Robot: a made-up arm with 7 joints.
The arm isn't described. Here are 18 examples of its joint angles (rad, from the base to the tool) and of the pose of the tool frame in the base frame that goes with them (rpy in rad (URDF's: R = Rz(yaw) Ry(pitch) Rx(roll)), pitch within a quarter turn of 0, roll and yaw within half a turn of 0; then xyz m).
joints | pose
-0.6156 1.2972 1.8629 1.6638 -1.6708 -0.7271 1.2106 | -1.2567 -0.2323 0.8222 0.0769 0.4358 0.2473
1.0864 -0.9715 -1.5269 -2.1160 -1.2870 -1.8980 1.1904 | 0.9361 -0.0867 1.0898 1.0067 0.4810 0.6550
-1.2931 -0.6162 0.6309 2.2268 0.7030 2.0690 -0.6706 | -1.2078 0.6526 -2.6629 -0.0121 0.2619 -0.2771
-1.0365 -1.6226 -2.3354 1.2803 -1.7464 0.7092 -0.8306 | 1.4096 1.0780 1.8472 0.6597 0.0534 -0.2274
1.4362 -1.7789 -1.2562 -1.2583 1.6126 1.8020 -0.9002 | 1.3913 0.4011 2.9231 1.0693 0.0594 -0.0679
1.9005 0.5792 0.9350 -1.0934 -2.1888 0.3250 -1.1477 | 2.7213 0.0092 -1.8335 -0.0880 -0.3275 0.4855
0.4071 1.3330 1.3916 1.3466 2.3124 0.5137 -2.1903 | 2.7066 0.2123 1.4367 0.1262 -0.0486 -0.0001
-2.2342 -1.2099 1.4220 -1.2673 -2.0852 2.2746 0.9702 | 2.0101 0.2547 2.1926 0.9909 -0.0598 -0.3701
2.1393 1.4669 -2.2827 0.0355 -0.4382 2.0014 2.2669 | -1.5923 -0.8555 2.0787 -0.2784 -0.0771 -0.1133
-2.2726 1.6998 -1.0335 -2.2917 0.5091 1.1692 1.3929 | 0.4356 -0.4039 2.2977 -0.4495 0.1586 0.5911
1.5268 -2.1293 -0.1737 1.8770 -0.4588 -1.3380 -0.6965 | -0.8985 -0.3982 -1.8988 0.6895 -0.1453 0.5776
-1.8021 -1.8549 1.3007 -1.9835 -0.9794 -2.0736 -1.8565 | -1.2699 -0.4054 -2.4278 1.1351 0.1550 0.2551
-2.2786 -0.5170 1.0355 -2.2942 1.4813 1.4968 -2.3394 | -1.8797 -0.8601 0.9584 0.3549 -0.2429 -0.7678
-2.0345 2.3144 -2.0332 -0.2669 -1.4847 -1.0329 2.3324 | 2.5502 0.8940 1.7339 0.1743 0.3042 0.2109
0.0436 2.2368 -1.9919 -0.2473 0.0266 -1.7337 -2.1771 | -1.0224 0.9335 -0.4055 0.2550 -0.4437 0.3373
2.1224 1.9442 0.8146 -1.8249 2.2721 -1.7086 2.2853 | 0.4398 -0.2098 -1.6596 -0.4875 0.0666 -0.2128
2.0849 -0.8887 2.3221 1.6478 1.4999 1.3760 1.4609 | 0.2982 0.8353 2.8965 0.2536 -0.1278 0.0594
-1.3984 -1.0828 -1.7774 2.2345 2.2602 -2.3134 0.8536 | 2.4634 0.0362 1.2726 0.6330 -0.1724 -0.3168
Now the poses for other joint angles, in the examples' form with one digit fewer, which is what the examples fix.
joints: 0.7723 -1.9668 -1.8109 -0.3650 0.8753 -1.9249 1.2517
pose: 1.038 1.093 -2.099 0.709 -0.212 0.231
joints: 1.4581 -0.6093 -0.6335 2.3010 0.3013 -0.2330 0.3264
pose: -1.048 0.196 2.267 -0.126 0.264 0.679
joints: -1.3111 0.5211 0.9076 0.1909 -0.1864 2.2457 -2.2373
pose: -2.916 -0.883 -2.836 0.134 -0.117 -0.411
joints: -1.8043 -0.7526 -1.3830 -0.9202 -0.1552 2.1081 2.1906
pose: -1.567 0.136 -2.401 0.728 -0.111 -0.671
